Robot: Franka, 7 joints.
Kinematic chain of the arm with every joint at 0, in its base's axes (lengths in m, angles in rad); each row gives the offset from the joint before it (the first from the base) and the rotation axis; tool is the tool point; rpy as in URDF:
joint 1: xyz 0 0 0.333 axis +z
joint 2: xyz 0 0 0 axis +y
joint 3: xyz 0 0 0.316 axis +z
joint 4: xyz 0.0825 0 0 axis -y
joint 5: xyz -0.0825 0 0.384 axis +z
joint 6: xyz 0 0 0 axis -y
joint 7: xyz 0.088 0 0 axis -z
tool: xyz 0 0 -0.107 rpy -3.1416 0 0
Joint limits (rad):
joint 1: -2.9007..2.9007
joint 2: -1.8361..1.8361
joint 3: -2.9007..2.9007
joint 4: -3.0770..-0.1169
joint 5: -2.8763..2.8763
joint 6: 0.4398..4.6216
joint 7: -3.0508..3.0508
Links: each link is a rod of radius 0.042 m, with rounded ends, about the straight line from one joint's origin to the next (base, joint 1, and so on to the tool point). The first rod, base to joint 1, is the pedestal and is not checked.
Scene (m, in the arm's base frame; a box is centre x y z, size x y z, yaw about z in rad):
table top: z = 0
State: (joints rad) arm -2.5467 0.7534 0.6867 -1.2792 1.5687 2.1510 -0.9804
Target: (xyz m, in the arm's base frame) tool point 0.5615 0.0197 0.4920
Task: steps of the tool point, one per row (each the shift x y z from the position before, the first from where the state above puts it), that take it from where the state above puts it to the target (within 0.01 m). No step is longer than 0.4 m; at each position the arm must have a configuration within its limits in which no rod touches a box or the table.
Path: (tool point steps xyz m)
1: 0.3542 -0.0344 0.0213
2: 0.3213 0.1428 0.0209
3: 0.1982 0.2774 0.0083
4: 0.0239 0.3233 -0.0130

